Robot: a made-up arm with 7 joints. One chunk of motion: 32 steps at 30 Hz.
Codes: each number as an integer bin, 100 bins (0 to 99) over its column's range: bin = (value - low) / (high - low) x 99, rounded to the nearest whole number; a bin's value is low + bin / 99 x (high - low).
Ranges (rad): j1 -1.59..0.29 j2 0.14..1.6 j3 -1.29..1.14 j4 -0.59..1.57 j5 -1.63..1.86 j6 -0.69..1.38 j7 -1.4..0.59
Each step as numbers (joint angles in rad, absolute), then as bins.
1 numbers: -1.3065 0.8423 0.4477 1.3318 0.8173 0.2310 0.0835
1 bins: 15 48 71 88 69 44 74
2 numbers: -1.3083 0.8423 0.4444 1.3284 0.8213 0.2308 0.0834
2 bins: 15 48 71 88 70 44 74
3 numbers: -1.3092 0.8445 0.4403 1.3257 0.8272 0.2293 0.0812
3 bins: 15 48 70 88 70 44 74
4 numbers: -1.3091 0.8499 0.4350 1.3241 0.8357 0.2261 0.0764
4 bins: 15 48 70 88 70 44 73
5 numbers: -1.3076 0.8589 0.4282 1.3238 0.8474 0.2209 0.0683
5 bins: 15 49 70 88 70 44 73
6 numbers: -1.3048 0.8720 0.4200 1.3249 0.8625 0.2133 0.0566
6 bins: 15 50 70 88 71 43 72
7 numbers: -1.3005 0.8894 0.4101 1.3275 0.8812 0.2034 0.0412
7 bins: 15 51 69 88 71 43 72
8 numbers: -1.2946 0.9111 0.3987 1.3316 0.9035 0.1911 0.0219
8 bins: 16 52 69 88 72 42 71
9 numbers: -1.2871 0.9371 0.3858 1.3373 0.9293 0.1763 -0.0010
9 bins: 16 54 68 88 73 41 70
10 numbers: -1.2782 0.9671 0.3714 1.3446 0.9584 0.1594 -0.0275
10 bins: 16 56 68 89 73 41 68
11 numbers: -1.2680 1.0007 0.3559 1.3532 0.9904 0.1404 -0.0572
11 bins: 17 58 67 89 74 40 67
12 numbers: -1.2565 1.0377 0.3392 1.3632 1.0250 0.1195 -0.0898
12 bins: 18 61 66 90 75 39 65
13 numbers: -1.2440 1.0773 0.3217 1.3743 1.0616 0.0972 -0.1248
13 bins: 18 64 66 90 76 38 63
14 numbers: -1.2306 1.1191 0.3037 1.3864 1.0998 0.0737 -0.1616
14 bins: 19 66 65 91 77 37 62
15 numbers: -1.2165 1.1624 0.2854 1.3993 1.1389 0.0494 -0.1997
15 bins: 20 69 64 91 79 35 60
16 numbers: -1.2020 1.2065 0.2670 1.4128 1.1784 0.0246 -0.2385
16 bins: 20 72 63 92 80 34 58
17 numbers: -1.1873 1.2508 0.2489 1.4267 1.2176 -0.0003 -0.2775
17 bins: 21 75 63 92 81 33 56
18 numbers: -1.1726 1.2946 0.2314 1.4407 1.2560 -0.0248 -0.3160
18 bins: 22 78 62 93 82 32 54
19 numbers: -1.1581 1.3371 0.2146 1.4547 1.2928 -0.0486 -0.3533
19 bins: 23 81 61 94 83 31 52
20 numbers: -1.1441 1.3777 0.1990 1.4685 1.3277 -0.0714 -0.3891
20 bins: 23 84 61 94 84 30 50
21 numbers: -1.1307 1.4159 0.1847 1.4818 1.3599 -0.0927 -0.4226
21 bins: 24 87 60 95 85 29 49
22 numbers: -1.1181 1.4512 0.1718 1.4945 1.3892 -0.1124 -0.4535
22 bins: 25 89 60 96 86 28 47
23 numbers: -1.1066 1.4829 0.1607 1.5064 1.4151 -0.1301 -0.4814
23 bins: 25 91 59 96 86 27 46
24 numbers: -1.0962 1.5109 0.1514 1.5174 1.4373 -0.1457 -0.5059
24 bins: 26 93 59 97 87 26 44
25 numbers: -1.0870 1.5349 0.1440 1.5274 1.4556 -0.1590 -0.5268
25 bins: 26 95 58 97 88 25 43
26 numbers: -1.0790 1.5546 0.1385 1.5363 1.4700 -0.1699 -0.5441
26 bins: 27 96 58 97 88 25 43
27 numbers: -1.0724 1.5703 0.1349 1.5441 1.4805 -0.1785 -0.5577
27 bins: 27 97 58 98 88 24 42
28 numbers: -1.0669 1.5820 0.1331 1.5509 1.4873 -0.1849 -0.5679
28 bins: 28 98 58 98 88 24 41
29 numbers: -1.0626 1.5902 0.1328 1.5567 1.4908 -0.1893 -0.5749
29 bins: 28 98 58 98 89 24 41
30 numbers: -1.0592 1.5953 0.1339 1.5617 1.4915 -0.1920 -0.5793
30 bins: 28 99 58 99 89 24 41
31 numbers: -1.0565 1.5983 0.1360 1.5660 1.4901 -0.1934 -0.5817
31 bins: 28 99 58 99 89 24 41
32 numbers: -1.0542 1.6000 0.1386 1.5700 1.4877 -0.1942 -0.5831
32 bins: 28 99 58 99 88 24 41
